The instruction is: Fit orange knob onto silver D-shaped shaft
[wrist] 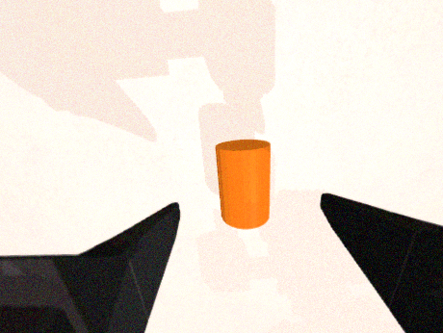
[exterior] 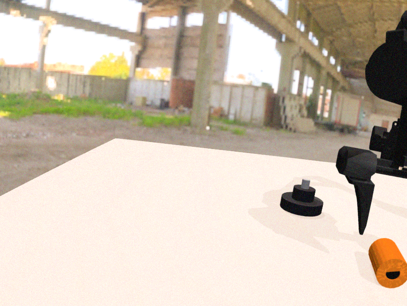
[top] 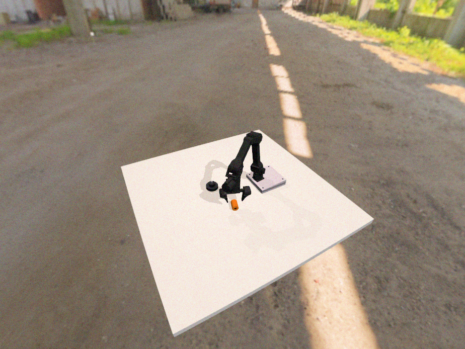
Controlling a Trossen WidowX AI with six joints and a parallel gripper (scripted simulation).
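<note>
Right now the orange knob is 30 mm below my gripper tip, 10 mm to the right of it and 10 mm behind it. From my gripper tip the other things lie so: black round pedestal (240 mm to the right, 30 mm ahead, 20 mm below).
</note>
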